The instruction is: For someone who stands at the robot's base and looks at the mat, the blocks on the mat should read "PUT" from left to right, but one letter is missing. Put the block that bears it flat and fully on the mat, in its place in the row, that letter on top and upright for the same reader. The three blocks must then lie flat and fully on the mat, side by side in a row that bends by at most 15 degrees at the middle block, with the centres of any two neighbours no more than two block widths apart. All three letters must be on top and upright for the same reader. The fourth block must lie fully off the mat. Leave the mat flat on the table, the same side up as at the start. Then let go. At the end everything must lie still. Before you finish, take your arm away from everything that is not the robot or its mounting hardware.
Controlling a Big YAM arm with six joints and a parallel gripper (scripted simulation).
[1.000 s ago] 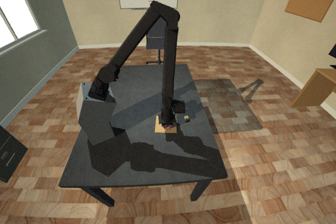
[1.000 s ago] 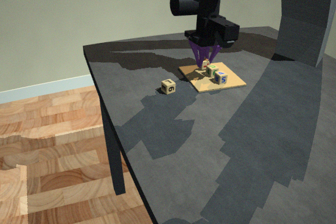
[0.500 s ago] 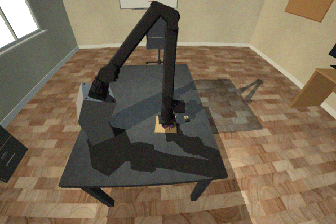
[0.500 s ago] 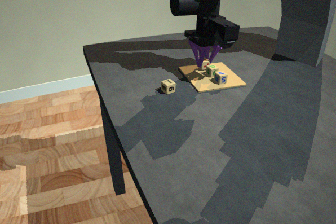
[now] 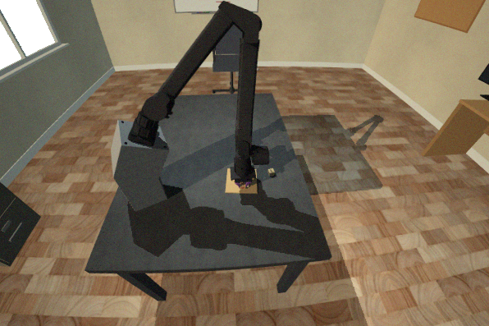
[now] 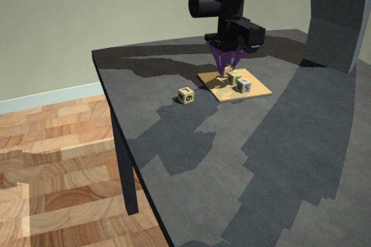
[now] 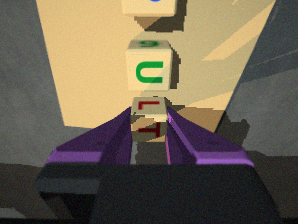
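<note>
Now: hand right at the T block. Round my hand: mat 4 cm to the left, 2 cm below.
</note>
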